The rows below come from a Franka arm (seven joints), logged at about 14 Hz.
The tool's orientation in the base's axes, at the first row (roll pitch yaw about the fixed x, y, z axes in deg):
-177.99, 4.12, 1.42
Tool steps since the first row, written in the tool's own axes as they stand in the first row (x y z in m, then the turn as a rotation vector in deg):
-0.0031, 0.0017, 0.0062, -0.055, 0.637, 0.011
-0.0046, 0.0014, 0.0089, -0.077, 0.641, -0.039
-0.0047, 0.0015, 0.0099, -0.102, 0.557, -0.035
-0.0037, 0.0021, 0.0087, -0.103, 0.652, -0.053
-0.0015, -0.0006, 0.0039, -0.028, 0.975, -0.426
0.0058, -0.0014, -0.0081, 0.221, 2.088, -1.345
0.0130, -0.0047, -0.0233, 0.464, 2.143, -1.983
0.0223, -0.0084, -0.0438, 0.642, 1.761, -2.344
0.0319, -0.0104, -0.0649, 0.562, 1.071, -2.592
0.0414, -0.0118, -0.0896, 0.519, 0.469, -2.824
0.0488, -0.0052, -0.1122, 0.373, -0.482, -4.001
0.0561, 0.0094, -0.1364, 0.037, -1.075, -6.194
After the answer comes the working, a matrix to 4 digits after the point.
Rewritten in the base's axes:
-0.0035, -0.0016, -0.0060, -0.041, -0.637, -0.029
-0.0052, -0.0012, -0.0086, -0.060, -0.644, 0.022
-0.0054, -0.0013, -0.0096, -0.087, -0.560, 0.023
-0.0043, -0.0019, -0.0085, -0.084, -0.656, 0.037
-0.0018, 0.0007, -0.0038, 0.025, -0.989, 0.393
0.0063, 0.0013, 0.0077, 0.365, -2.126, 1.252
0.0146, 0.0042, 0.0225, 0.654, -2.196, 1.868
0.0252, 0.0075, 0.0424, 0.850, -1.822, 2.229
0.0363, 0.0090, 0.0628, 0.773, -1.142, 2.506
0.0475, 0.0098, 0.0868, 0.733, -0.550, 2.761
0.0567, 0.0027, 0.1085, 0.652, 0.358, 3.978
0.0661, -0.0125, 0.1316, 0.463, 0.869, 6.209

The tool's axes in the first row as the columns of a matrix, in the base's axes (rounded; the answer above uses it unrounded):
0.9971, 0.0222, -0.0726
0.0247, -0.9991, 0.0333
-0.0718, -0.0350, -0.9968

